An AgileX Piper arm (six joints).
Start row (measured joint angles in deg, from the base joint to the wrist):
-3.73 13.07 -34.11 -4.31 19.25 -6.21
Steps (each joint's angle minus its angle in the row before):
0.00 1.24 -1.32 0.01 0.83 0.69
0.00 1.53 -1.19 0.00 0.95 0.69
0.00 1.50 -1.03 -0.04 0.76 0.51
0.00 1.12 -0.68 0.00 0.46 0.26
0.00 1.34 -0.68 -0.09 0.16 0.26
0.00 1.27 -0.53 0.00 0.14 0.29
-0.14 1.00 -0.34 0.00 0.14 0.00
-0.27 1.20 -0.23 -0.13 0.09 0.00
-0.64 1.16 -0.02 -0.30 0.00 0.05
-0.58 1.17 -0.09 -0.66 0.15 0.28
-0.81 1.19 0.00 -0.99 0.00 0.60
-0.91 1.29 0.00 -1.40 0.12 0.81
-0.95 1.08 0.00 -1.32 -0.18 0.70
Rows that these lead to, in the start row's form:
-3.73 14.31 -35.43 -4.30 20.08 -5.52
-3.73 15.84 -36.62 -4.30 21.03 -4.83
-3.73 17.34 -37.65 -4.34 21.79 -4.32
-3.73 18.46 -38.33 -4.34 22.25 -4.06
-3.73 19.80 -39.01 -4.43 22.41 -3.80
-3.73 21.07 -39.54 -4.43 22.55 -3.51
-3.87 22.07 -39.88 -4.43 22.69 -3.51
-4.14 23.27 -40.11 -4.56 22.78 -3.51
-4.78 24.43 -40.13 -4.86 22.78 -3.46
-5.36 25.60 -40.22 -5.52 22.93 -3.18
-6.17 26.79 -40.22 -6.51 22.93 -2.58
-7.08 28.08 -40.22 -7.91 23.05 -1.77
-8.03 29.16 -40.22 -9.23 22.87 -1.07

